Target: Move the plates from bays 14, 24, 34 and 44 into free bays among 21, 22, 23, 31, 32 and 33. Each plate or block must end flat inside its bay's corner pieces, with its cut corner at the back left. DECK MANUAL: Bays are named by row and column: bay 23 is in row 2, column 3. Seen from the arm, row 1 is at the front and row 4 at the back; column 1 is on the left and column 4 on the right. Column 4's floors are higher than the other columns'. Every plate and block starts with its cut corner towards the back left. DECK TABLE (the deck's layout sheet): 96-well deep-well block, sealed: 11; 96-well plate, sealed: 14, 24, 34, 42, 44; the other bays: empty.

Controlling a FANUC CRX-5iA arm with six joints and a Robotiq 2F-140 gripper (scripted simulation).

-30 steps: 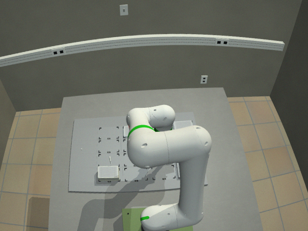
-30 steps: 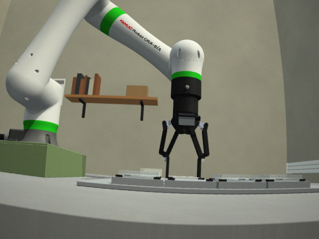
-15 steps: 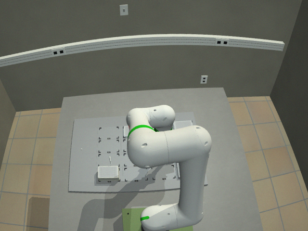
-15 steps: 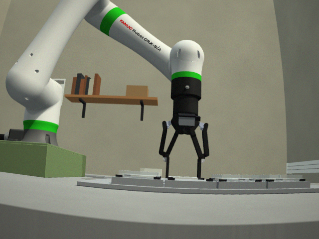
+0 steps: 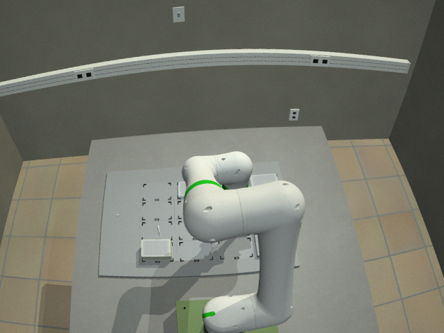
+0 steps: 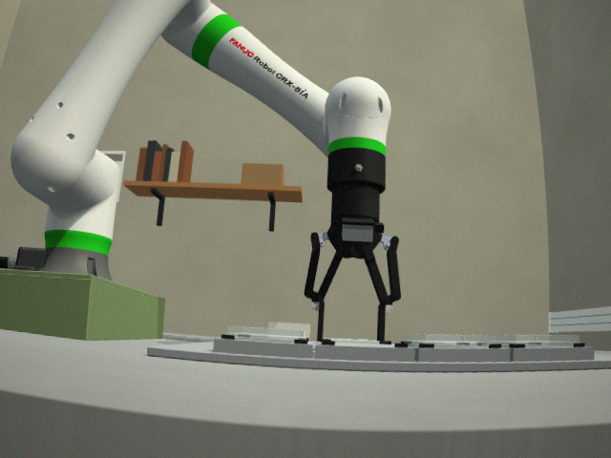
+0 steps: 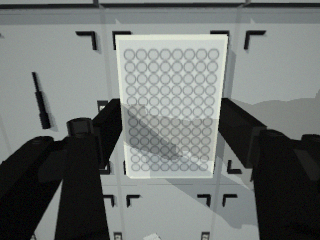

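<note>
The sealed 96-well plate is 180 mm to the right of my hand, 80 mm ahead of it and 10 mm below it. The rest, counted from my hand: dark stick (110 mm ahead, 30 mm to the right, 30 mm below); thin white stick (310 mm to the left, 50 mm ahead, 30 mm below); white scrap (170 mm to the left, 40 mm ahead, 30 mm below).
</note>
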